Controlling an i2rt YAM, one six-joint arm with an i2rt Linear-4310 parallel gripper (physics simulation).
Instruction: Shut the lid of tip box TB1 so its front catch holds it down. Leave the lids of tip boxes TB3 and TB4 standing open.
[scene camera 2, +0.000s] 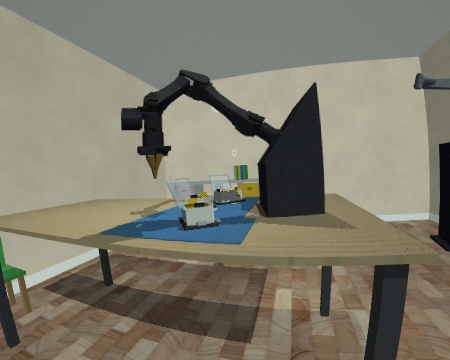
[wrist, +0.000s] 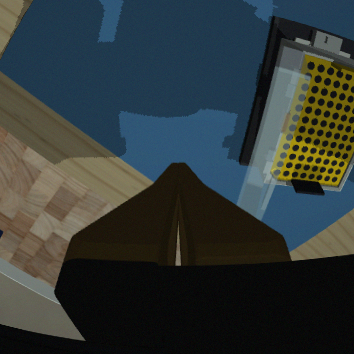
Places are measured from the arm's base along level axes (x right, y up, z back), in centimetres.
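Where they show: gripper, between the fingertips: (scene camera 2: 155, 178) (wrist: 177, 174); arm's base, origin of its link: (scene camera 2: 276, 138).
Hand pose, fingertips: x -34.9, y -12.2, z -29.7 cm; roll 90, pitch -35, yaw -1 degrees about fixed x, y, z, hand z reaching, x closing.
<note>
Each offset is from my fingertips to the centre of the thing. "*": to the spot under its first point. Level surfaces: height alone.
In the wrist view, a tip box, apparently TB1, has a yellow tip rack {dx +8.7, dy -9.1, dz +8.9 cm} (wrist: 320, 125) and a black tab {dx +5.0, dy -8.9, dz +13.1 cm} (wrist: 307, 187) at its lower edge. Its clear lid {* dx +4.1, dy -1.3, dz +1.2 cm} (wrist: 265, 135) stands open on the left; its label does not show. In the scene view, a white tip box {dx +9.6, dy -12.2, dz +9.7 cm} (scene camera 2: 197, 215) stands nearest, a grey tip box {dx +50.2, dy -12.2, dz -1.3 cm} (scene camera 2: 226, 195) stands farther back with its clear lid (scene camera 2: 220, 182) upright, and another open lid {* dx -0.2, dy -4.9, dz +8.9 cm} (scene camera 2: 176, 194) rises at the left. Labels are unreadable there. My gripper (scene camera 2: 155, 177) (wrist: 177, 174) is shut and empty, pointing down, above and left of the boxes.
The boxes stand on a blue mat {dy -15.5 cm} (scene camera 2: 150, 230) (wrist: 175, 132) on the wooden table {dy -15.8 cm} (scene camera 2: 320, 245). The black arm base (scene camera 2: 292, 175) stands right of the boxes. Behind the table are upright books (scene camera 2: 241, 172) and a yellow box (scene camera 2: 250, 189).
</note>
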